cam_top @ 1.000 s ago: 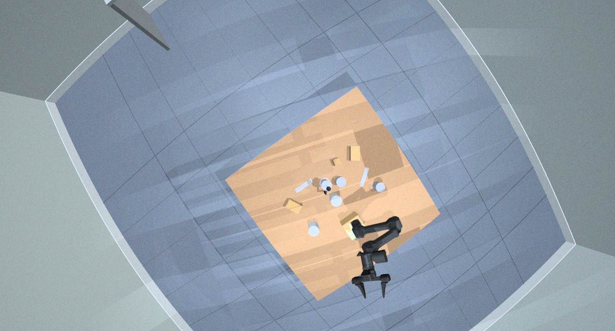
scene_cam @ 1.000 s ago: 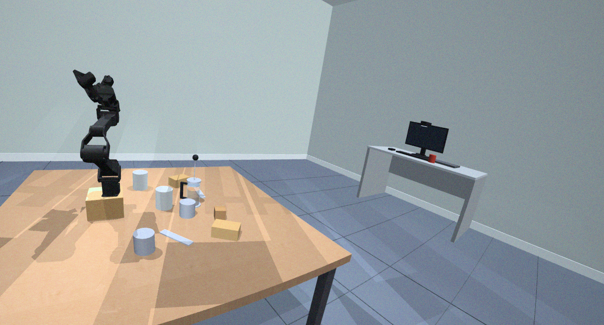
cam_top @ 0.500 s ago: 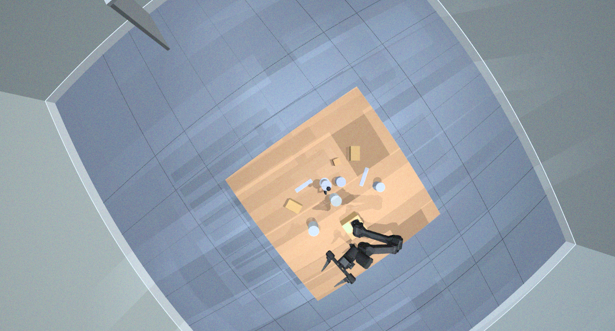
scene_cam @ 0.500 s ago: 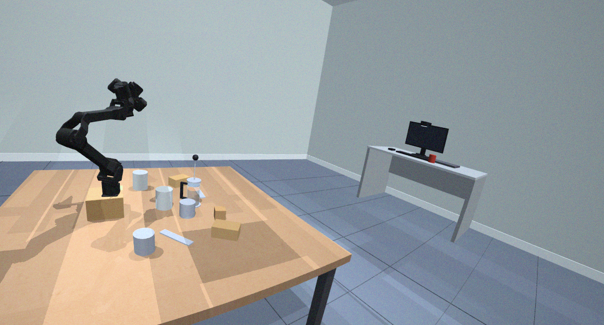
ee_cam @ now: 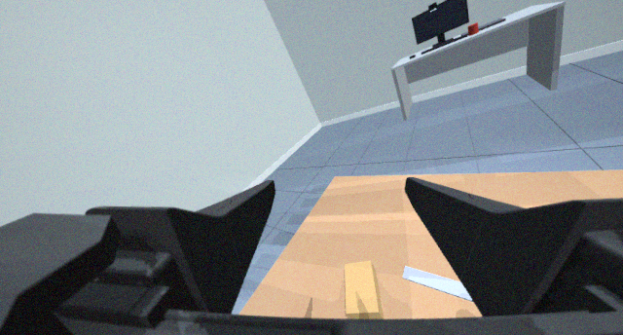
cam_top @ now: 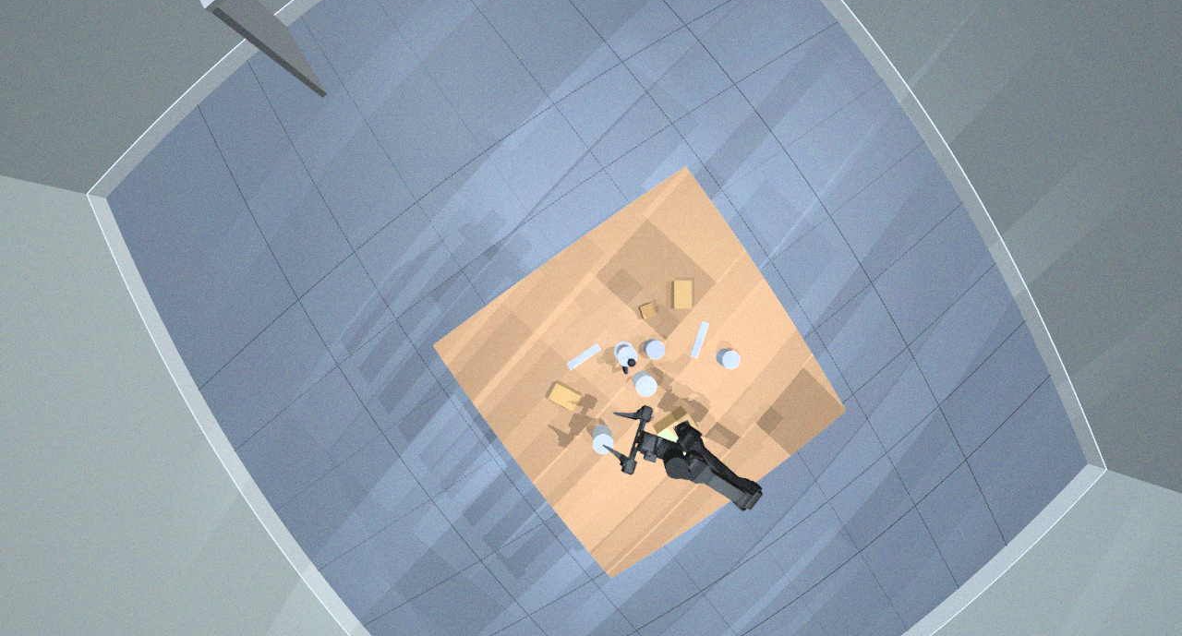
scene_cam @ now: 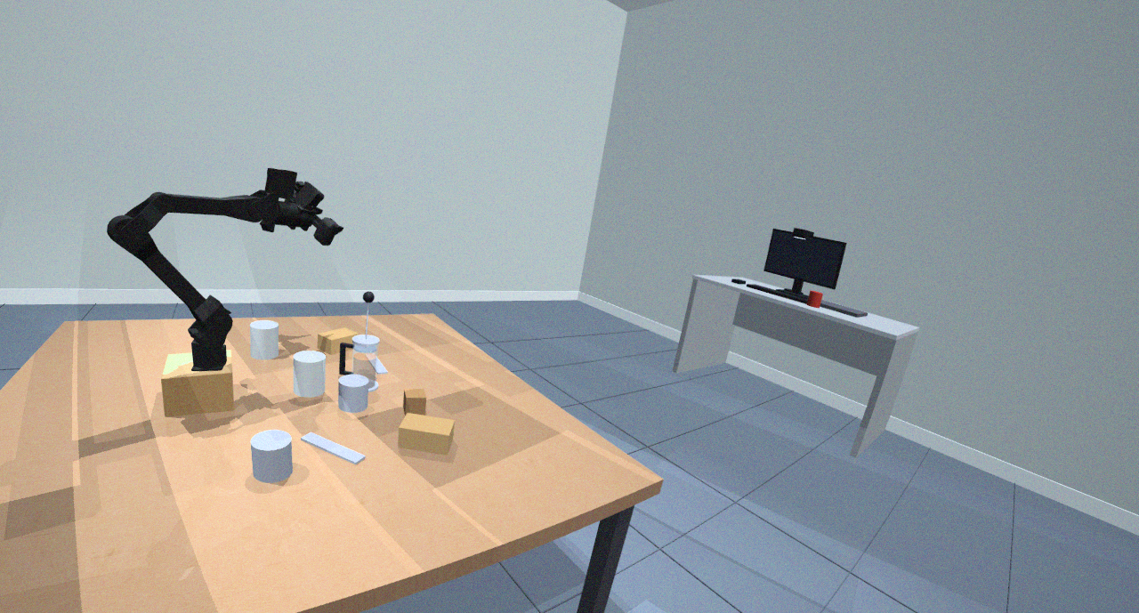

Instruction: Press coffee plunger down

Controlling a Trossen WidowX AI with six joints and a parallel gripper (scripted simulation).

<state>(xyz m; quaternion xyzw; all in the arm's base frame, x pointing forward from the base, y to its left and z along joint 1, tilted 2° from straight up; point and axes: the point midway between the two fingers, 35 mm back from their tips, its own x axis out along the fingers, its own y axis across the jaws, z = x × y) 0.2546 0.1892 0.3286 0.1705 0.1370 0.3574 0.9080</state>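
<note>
My gripper tip is 300 mm above the coffee press, 140 mm to the left of it and 90 mm short of it.
</note>
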